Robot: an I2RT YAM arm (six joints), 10 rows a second.
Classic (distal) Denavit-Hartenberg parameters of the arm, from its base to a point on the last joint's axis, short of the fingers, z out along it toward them. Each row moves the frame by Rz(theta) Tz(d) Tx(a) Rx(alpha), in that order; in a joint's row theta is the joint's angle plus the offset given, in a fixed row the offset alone. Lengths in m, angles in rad.
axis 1: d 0.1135; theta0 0; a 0.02; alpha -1.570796
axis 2: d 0; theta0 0; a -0.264; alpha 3.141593
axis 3: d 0; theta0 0.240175; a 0.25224; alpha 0
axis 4: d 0; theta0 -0.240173; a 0.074; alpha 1.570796
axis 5: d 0; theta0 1.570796; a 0; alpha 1.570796
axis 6: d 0.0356; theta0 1.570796; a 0; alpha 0
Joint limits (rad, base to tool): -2.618..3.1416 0..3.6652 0..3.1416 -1.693..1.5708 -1.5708..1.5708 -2.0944..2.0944
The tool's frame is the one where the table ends.
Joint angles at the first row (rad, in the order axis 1, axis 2, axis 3, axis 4, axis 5, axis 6):
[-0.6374 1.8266 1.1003 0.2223 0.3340 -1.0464]
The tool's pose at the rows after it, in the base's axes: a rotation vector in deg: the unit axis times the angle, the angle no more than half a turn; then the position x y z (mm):
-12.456, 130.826, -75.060, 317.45, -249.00, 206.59
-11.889, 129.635, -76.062, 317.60, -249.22, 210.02
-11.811, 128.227, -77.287, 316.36, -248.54, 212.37
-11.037, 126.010, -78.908, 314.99, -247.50, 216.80
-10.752, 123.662, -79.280, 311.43, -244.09, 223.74
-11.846, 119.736, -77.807, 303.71, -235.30, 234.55
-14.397, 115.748, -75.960, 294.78, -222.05, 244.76
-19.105, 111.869, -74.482, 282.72, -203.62, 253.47
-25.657, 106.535, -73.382, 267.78, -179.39, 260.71
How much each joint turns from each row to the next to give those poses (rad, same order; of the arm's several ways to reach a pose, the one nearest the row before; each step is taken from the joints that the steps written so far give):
[0.0008 -0.0164 -0.0084 0.0412 -0.0045 0.0132]
[0.0002 -0.0047 -0.0005 0.0178 0.0053 -0.0014]
[-0.0002 -0.0083 -0.0116 0.0297 0.0027 -0.0091]
[0.0006 -0.0122 -0.0134 0.0410 0.0061 -0.0044]
[0.0005 -0.0283 -0.0195 0.0261 -0.0118 0.0015]
[0.0019 -0.0590 -0.0423 0.0299 -0.0529 0.0062]
[0.0088 -0.0715 -0.0536 0.0255 -0.0612 -0.0027]
[0.0161 -0.0908 -0.0713 0.0189 -0.0656 -0.0279]
[0.0268 -0.1115 -0.0921 0.0316 -0.0766 -0.0484]

